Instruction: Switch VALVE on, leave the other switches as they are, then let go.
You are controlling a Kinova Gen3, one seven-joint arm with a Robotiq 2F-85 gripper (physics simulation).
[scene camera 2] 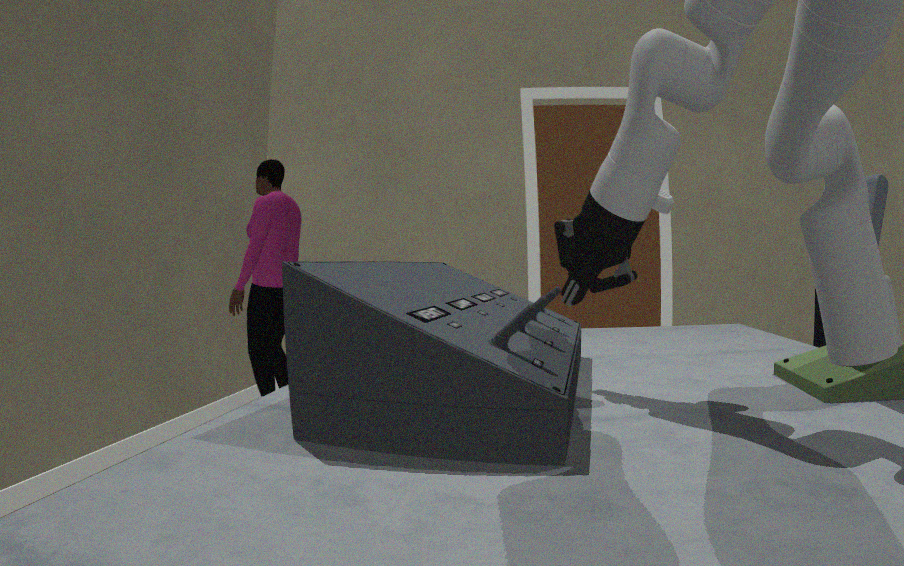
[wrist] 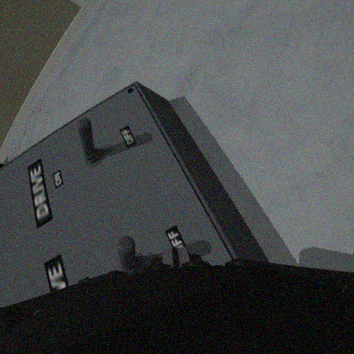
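Pixels of known places: gripper, between the fingertips: [scene camera 2: 568, 302] [wrist: 175, 264]; arm's base, origin of its link: [scene camera 2: 862, 354].
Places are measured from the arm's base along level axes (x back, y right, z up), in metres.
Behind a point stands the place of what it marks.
The VALVE label [wrist: 56, 272] {z 0.077, x -0.478, y 0.247 m} is partly cut off by the dark gripper body in the wrist view. The VALVE lever [wrist: 127, 249] {z 0.083, x -0.394, y 0.188 m} stands up from its slot, whose far end lies past the partly covered OFF label [wrist: 174, 237] {z 0.032, x -0.389, y 0.195 m}. The lever's base and its ON label are hidden. My gripper [scene camera 2: 572, 293] {z 0.072, x -0.381, y 0.160 m} [wrist: 175, 264] {z 0.072, x -0.381, y 0.160 m} is shut and empty. Its fingertips are close to the lever ends in the scene view and beside the VALVE slot in the wrist view; contact cannot be told. The DRIVE lever [wrist: 86, 137] {z 0.074, x -0.369, y 0.304 m} stands beyond, between its ON label [wrist: 58, 179] {z 0.067, x -0.428, y 0.327 m} and OFF label [wrist: 128, 136] {z 0.032, x -0.353, y 0.304 m}.
The grey sloped switch panel [scene camera 2: 426, 393] {z 0.018, x -0.565, y -0.078 m} [wrist: 125, 200] {z 0.042, x -0.396, y 0.252 m} stands on the pale table [scene camera 2: 400, 513] {z -0.043, x -0.583, y -0.178 m}. More labels and slots run along its face, with levers overlapping in the scene view. The green arm base [scene camera 2: 810, 381] {z -0.026, x -0.099, y -0.005 m} is at the right. A person in pink [scene camera 2: 273, 233] stands behind the panel at the left.
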